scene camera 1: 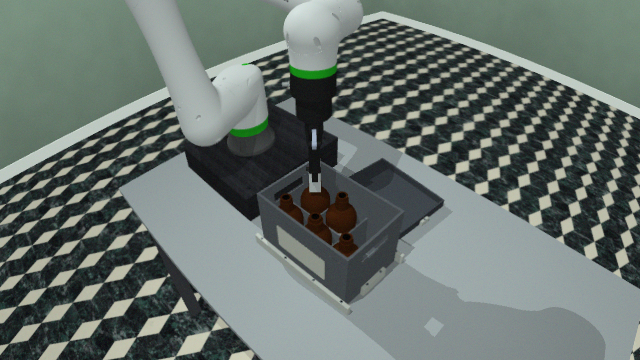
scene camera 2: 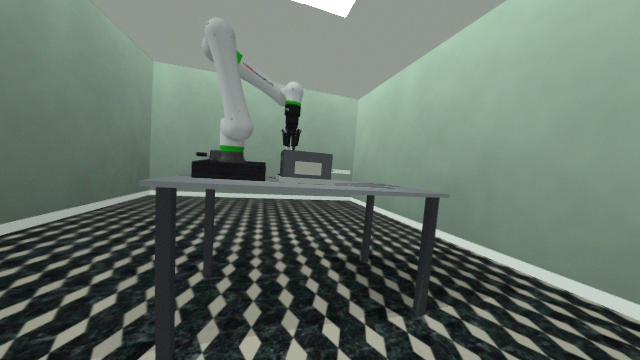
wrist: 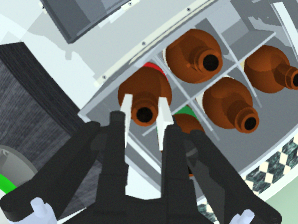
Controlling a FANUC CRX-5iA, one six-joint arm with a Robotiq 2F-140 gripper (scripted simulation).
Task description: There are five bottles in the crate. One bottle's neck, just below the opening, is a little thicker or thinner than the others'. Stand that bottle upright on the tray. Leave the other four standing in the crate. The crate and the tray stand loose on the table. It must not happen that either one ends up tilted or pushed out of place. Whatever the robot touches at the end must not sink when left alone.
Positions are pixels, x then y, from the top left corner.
Labels:
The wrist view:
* my gripper: 144, 107
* bottle: 147, 84
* crate: 243, 34

